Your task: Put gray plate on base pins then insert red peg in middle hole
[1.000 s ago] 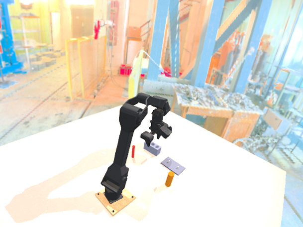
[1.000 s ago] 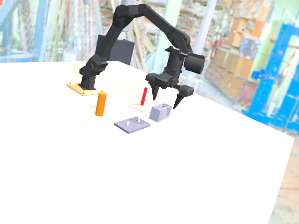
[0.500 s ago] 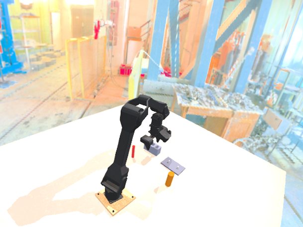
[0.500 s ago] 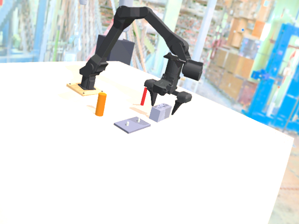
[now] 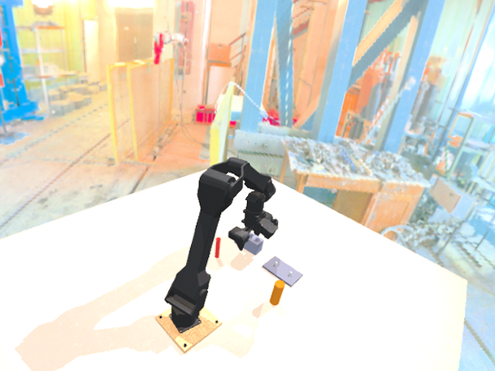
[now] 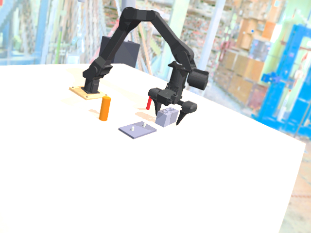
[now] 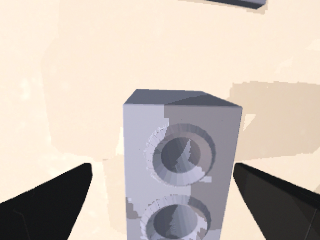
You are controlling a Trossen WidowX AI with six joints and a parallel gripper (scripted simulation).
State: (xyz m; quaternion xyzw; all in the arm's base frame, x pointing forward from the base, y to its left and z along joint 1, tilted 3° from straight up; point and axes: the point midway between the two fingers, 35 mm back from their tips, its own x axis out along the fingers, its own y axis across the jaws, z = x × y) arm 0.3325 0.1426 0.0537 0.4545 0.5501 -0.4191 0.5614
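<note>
The base is 160 mm to the right of my gripper tip and 20 mm ahead of it. From my gripper tip the other things lie so: red peg (130 mm behind, 30 mm above, 10 mm to the left); gray plate (30 mm above); orange cylinder (230 mm to the right, 90 mm behind, 30 mm above).
</note>
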